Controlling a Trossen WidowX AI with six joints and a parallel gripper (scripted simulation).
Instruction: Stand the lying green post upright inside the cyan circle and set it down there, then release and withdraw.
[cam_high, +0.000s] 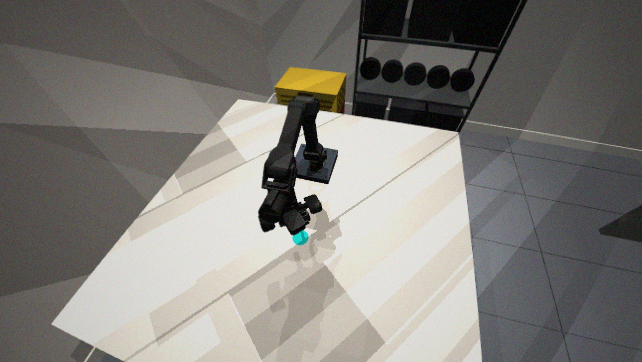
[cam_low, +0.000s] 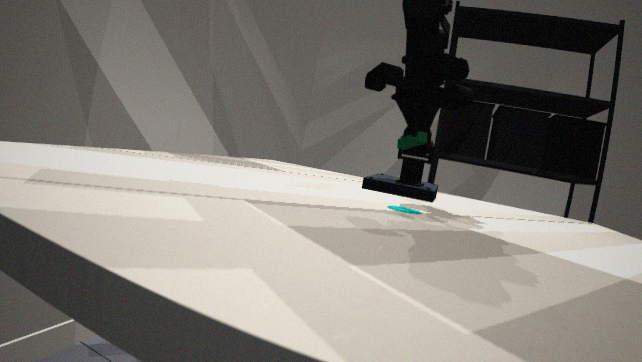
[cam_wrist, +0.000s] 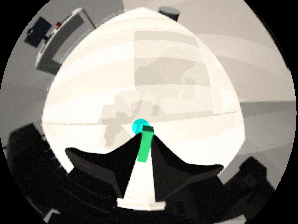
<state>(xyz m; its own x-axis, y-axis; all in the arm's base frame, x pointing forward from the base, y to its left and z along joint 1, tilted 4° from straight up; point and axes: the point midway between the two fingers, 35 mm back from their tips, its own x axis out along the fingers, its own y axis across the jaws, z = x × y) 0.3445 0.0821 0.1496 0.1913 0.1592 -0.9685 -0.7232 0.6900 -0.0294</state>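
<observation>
Now: the cyan circle 3 cm behind my gripper tip, 1 cm to the right of it and 12 cm below it. From my gripper tip the other things lie so: green post: 1 cm behind, 2 cm to the right, 1 cm below.
</observation>
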